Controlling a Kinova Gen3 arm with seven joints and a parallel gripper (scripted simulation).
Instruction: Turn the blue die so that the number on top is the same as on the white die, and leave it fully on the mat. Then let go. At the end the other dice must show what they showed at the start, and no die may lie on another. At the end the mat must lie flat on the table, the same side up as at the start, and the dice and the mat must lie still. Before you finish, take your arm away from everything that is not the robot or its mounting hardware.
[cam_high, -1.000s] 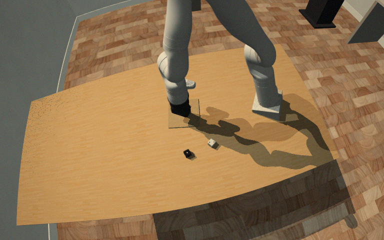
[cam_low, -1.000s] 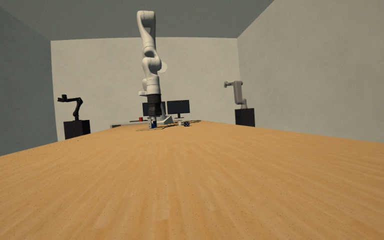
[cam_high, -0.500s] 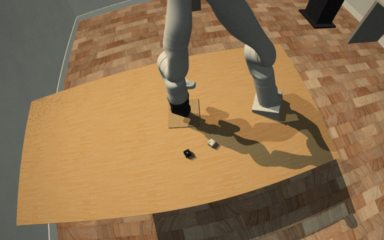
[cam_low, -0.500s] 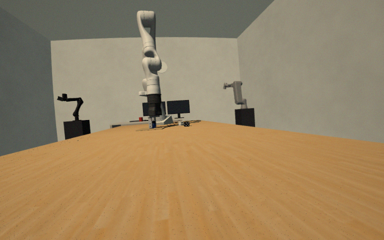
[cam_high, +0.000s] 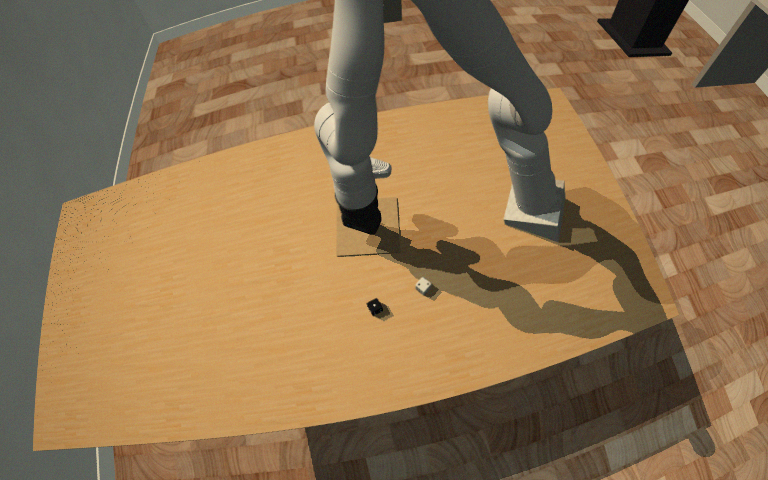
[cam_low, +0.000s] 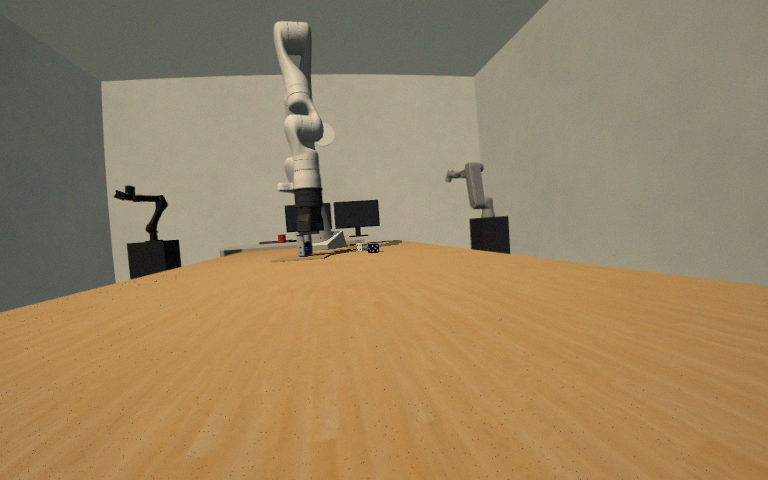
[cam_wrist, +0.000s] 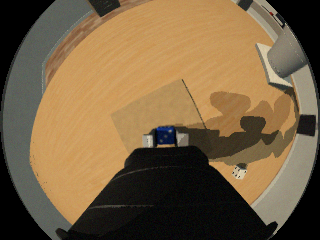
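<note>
The tan mat is 2 cm below my hand. The rest, counted from my hand: blue die: 1 cm below; black die: 3 cm ahead, 19 cm to the left, 1 cm below; white die: 8 cm behind, 17 cm to the left, 1 cm below.
</note>
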